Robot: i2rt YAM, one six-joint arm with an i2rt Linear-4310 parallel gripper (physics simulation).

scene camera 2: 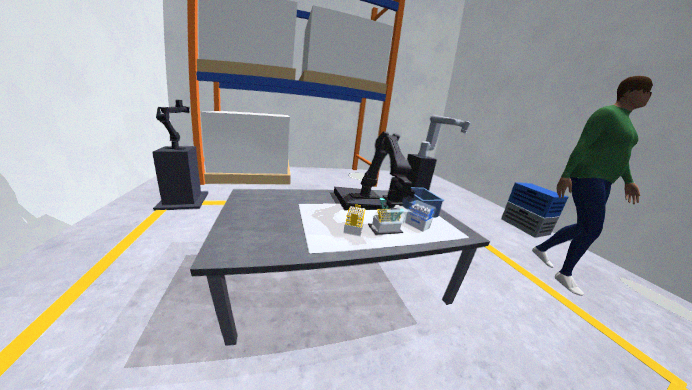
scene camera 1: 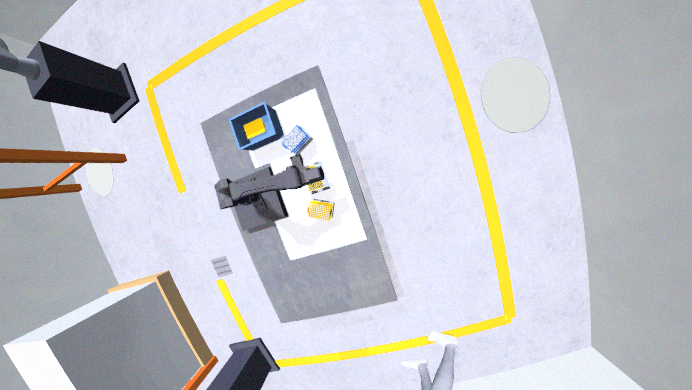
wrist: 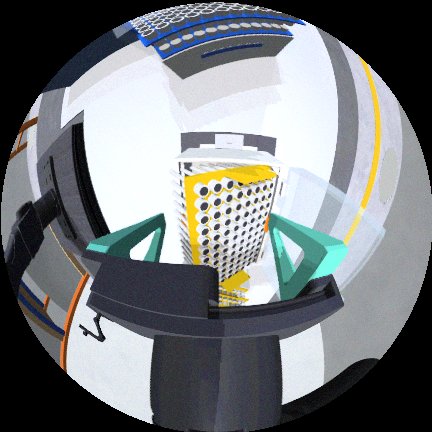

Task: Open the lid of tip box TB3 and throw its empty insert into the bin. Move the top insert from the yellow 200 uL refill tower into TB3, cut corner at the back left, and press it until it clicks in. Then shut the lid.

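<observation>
Tip box TB3 (scene camera 2: 386, 226) (wrist: 230, 154) has its clear lid (wrist: 327, 205) standing open at the right in the wrist view. A yellow insert full of white tips (scene camera 2: 389, 216) (wrist: 232, 215) is at the box and looks askew, its left part standing proud. Whether it is seated is unclear. My gripper (wrist: 216, 218) (scene camera 2: 390, 208) is open, its teal fingers apart on either side of the insert. The yellow refill tower (scene camera 1: 320, 210) (scene camera 2: 355, 219) (wrist: 231, 298) stands beside TB3, mostly hidden in the wrist view. A yellow insert (scene camera 1: 254, 128) lies in the blue bin (scene camera 1: 276, 122) (scene camera 2: 436, 204).
A blue refill tower (scene camera 1: 296, 139) (scene camera 2: 420, 216) (wrist: 222, 42) stands between TB3 and the bin. My arm (scene camera 1: 265, 186) (scene camera 2: 395, 155) reaches over the white mat (scene camera 1: 345, 225) (scene camera 2: 320, 240) from its black base. A person in green (scene camera 2: 602, 145) is on the floor at the right in scene camera 2.
</observation>
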